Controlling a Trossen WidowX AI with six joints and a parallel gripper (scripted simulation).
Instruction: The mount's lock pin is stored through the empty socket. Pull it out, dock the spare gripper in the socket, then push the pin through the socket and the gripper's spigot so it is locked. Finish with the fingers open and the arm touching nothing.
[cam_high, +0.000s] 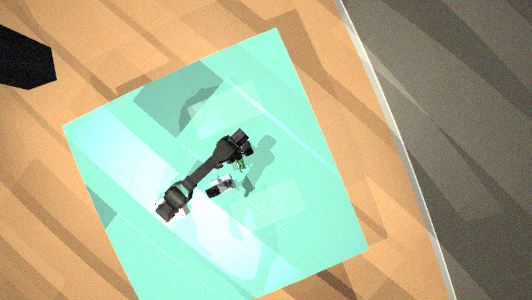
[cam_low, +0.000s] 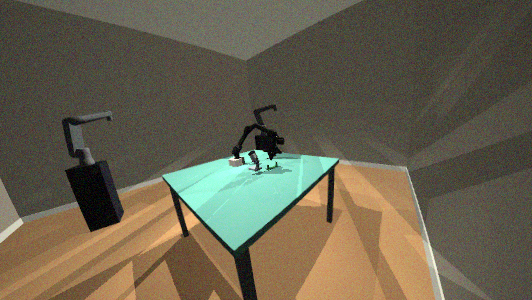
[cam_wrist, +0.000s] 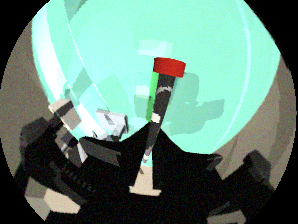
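My gripper tip is now 5 cm above the green bar and 1 cm to the right of it. Also, from my gripper tip: spare gripper 11 cm to the right, 11 cm behind, 5 cm above; grey mount 11 cm to the right, 10 cm behind, 2 cm below.
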